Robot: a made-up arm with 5 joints.
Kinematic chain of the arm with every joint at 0, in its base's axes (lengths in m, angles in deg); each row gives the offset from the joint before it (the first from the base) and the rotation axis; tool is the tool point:
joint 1: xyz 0 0 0.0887 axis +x
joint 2: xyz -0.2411 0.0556 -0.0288 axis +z
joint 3: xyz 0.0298 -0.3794 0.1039 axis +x
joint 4: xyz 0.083 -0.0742 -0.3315 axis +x
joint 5: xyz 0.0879 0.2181 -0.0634 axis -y
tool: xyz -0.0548 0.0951 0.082
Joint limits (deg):
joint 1: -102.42..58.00
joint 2: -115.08..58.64
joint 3: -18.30..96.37
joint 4: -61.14..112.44
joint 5: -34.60..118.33
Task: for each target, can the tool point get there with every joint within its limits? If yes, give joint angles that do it. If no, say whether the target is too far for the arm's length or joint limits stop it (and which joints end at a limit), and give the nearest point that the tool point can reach.
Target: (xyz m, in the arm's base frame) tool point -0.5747 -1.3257 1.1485
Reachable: no: too far | nearest point -0.4069 -0.6288 0.5914 | short by 0.908 m
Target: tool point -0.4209 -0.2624 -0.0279
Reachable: yes | joints 42.85 -47.90 54.78 93.45 93.58
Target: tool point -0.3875 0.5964 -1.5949
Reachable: no: too far | nearest point -0.3236 0.1489 -0.7143 | short by 0.990 m
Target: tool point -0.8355 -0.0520 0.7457
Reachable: no: joint limits stop it (at a limit: joint 3, joint 4, joint 5) | nearest point -0.6581 -0.0351 0.5327 | short by 0.278 m
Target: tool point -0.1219 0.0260 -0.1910
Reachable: yes | joints -0.32 -34.28 28.37 -13.63 85.12
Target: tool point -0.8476 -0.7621 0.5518
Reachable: no: joint limits stop it (at a limit: joint 3, joint 4, joint 5) | nearest point -0.7194 -0.5841 0.4436 | short by 0.245 m
